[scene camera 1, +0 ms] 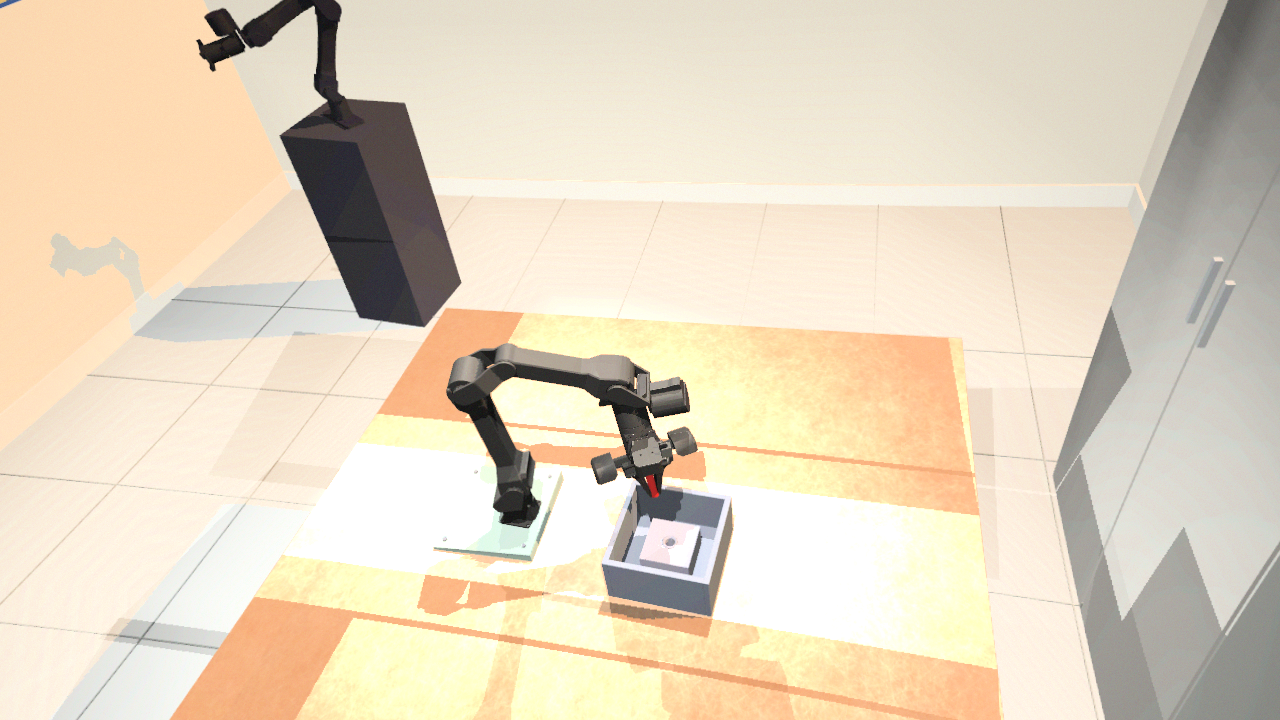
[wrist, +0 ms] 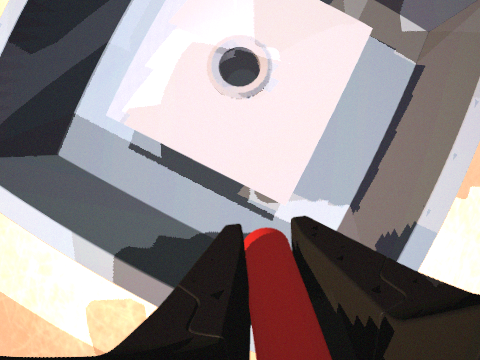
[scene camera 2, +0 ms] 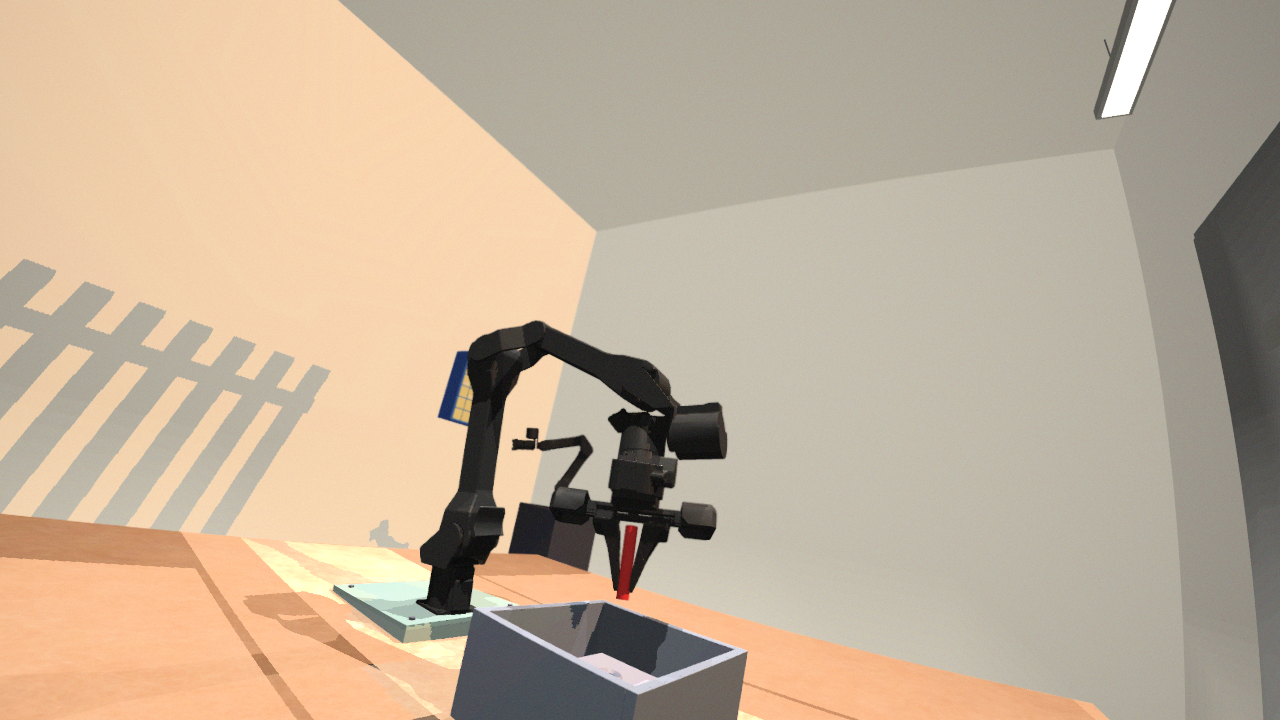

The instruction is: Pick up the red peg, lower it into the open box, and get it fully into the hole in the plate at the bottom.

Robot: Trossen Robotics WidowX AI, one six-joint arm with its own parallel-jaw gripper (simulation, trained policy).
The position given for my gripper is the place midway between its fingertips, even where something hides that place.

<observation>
In view: my gripper (scene camera 2: 622, 591), a grey box (scene camera 1: 625, 578) and a red peg (scene camera 2: 630, 535).
The grey box shows as well in the wrist view (wrist: 386, 170). My gripper is seen too in scene camera 1 (scene camera 1: 655, 494) and in the wrist view (wrist: 266, 236).
</observation>
